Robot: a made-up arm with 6 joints. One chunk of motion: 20 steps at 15 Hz.
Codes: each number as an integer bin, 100 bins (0 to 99) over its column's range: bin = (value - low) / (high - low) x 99, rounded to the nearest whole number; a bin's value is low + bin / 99 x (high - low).
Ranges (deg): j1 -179.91..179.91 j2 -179.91..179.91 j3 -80..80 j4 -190.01..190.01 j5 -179.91..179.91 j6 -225.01..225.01
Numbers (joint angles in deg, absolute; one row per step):
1: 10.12 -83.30 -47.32 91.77 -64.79 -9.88
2: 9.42 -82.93 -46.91 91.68 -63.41 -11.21
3: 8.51 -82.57 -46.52 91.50 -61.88 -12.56
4: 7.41 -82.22 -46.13 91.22 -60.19 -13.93
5: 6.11 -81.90 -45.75 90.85 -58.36 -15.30
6: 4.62 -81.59 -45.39 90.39 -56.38 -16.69
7: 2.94 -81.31 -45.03 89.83 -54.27 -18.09
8: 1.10 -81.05 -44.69 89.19 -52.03 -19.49
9: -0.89 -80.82 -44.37 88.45 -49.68 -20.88
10: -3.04 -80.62 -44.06 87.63 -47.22 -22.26
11: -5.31 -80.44 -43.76 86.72 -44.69 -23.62
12: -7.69 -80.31 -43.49 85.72 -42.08 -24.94
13: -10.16 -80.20 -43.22 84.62 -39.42 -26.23
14: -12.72 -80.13 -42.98 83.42 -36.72 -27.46
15: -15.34 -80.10 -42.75 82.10 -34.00 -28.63
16: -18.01 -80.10 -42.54 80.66 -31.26 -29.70
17: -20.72 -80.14 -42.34 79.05 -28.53 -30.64
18: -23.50 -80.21 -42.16 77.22 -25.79 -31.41
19: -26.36 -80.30 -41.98 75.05 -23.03 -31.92
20: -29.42 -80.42 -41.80 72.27 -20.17 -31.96
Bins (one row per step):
1: 52 27 20 73 32 47
2: 52 27 20 73 32 47
3: 52 27 21 73 32 47
4: 52 27 21 73 33 46
5: 51 27 21 73 33 46
6: 51 27 21 73 34 46
7: 50 27 22 73 35 46
8: 50 27 22 73 35 45
9: 49 27 22 73 36 45
10: 49 27 22 72 37 45
11: 48 27 22 72 37 44
12: 47 27 23 72 38 44
13: 47 27 23 72 39 44
14: 46 27 23 71 39 43
15: 45 27 23 71 40 43
16: 45 27 23 71 41 43
17: 44 27 23 70 42 43
18: 43 27 23 70 42 43
19: 42 27 24 69 43 42
20: 41 27 24 68 44 42

